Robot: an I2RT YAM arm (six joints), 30 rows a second.
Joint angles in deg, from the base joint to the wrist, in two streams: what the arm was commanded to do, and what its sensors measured. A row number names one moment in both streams.
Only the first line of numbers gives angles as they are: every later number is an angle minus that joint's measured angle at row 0.
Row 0, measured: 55.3, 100.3, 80.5, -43.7, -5.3, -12.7
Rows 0 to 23, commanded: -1.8, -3.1, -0.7, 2.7, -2.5, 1.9; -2.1, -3.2, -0.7, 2.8, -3.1, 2.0; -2.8, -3.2, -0.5, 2.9, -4.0, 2.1; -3.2, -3.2, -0.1, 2.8, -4.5, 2.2; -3.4, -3.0, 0.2, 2.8, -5.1, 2.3; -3.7, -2.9, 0.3, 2.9, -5.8, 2.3; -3.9, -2.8, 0.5, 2.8, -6.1, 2.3; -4.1, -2.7, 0.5, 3.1, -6.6, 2.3; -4.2, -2.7, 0.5, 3.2, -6.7, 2.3; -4.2, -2.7, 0.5, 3.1, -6.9, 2.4; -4.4, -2.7, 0.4, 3.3, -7.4, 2.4; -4.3, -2.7, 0.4, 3.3, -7.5, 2.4; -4.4, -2.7, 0.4, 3.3, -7.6, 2.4; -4.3, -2.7, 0.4, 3.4, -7.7, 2.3; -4.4, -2.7, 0.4, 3.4, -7.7, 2.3; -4.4, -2.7, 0.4, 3.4, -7.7, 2.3; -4.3, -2.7, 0.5, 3.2, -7.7, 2.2; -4.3, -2.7, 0.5, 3.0, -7.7, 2.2; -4.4, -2.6, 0.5, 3.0, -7.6, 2.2; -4.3, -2.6, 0.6, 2.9, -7.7, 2.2; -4.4, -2.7, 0.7, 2.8, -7.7, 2.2; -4.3, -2.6, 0.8, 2.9, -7.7, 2.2; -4.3, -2.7, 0.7, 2.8, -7.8, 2.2; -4.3, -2.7, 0.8, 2.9, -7.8, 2.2
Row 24, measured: -4.4, -0.4, -0.5, 1.3, -6.7, 1.7
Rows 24 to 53, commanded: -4.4, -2.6, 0.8, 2.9, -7.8, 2.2; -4.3, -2.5, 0.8, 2.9, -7.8, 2.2; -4.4, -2.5, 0.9, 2.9, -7.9, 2.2; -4.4, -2.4, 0.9, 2.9, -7.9, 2.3; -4.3, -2.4, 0.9, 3.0, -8.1, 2.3; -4.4, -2.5, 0.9, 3.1, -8.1, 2.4; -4.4, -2.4, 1.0, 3.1, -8.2, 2.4; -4.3, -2.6, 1.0, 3.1, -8.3, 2.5; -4.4, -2.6, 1.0, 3.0, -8.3, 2.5; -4.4, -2.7, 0.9, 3.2, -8.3, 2.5; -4.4, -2.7, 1.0, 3.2, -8.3, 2.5; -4.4, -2.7, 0.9, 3.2, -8.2, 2.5; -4.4, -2.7, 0.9, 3.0, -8.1, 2.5; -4.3, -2.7, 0.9, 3.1, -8.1, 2.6; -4.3, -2.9, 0.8, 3.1, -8.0, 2.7; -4.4, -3.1, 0.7, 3.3, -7.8, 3.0; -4.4, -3.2, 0.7, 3.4, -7.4, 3.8; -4.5, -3.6, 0.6, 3.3, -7.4, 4.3; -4.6, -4.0, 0.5, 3.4, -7.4, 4.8; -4.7, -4.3, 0.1, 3.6, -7.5, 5.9; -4.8, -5.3, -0.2, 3.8, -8.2, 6.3; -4.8, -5.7, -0.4, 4.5, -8.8, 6.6; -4.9, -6.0, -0.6, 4.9, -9.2, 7.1; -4.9, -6.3, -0.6, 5.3, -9.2, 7.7; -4.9, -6.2, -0.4, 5.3, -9.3, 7.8; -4.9, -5.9, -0.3, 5.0, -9.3, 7.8; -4.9, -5.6, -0.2, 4.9, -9.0, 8.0; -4.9, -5.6, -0.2, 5.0, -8.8, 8.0; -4.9, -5.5, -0.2, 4.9, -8.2, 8.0; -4.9, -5.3, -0.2, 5.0, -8.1, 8.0
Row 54, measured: -4.7, -4.1, -0.7, 2.9, -8.1, 6.5
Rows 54 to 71, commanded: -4.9, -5.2, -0.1, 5.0, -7.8, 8.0; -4.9, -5.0, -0.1, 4.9, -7.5, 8.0; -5.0, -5.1, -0.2, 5.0, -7.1, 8.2; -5.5, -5.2, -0.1, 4.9, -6.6, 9.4; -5.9, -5.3, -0.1, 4.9, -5.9, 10.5; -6.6, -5.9, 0.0, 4.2, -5.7, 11.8; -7.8, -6.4, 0.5, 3.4, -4.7, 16.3; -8.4, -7.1, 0.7, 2.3, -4.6, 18.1; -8.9, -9.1, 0.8, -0.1, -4.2, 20.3; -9.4, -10.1, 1.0, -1.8, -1.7, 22.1; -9.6, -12.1, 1.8, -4.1, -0.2, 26.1; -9.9, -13.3, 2.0, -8.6, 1.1, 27.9; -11.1, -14.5, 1.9, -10.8, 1.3, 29.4; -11.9, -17.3, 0.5, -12.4, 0.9, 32.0; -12.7, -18.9, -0.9, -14.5, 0.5, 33.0; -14.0, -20.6, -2.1, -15.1, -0.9, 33.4; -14.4, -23.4, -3.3, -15.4, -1.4, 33.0; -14.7, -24.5, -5.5, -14.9, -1.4, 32.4
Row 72, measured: -13.0, -16.5, -1.7, -9.1, -1.6, 27.0
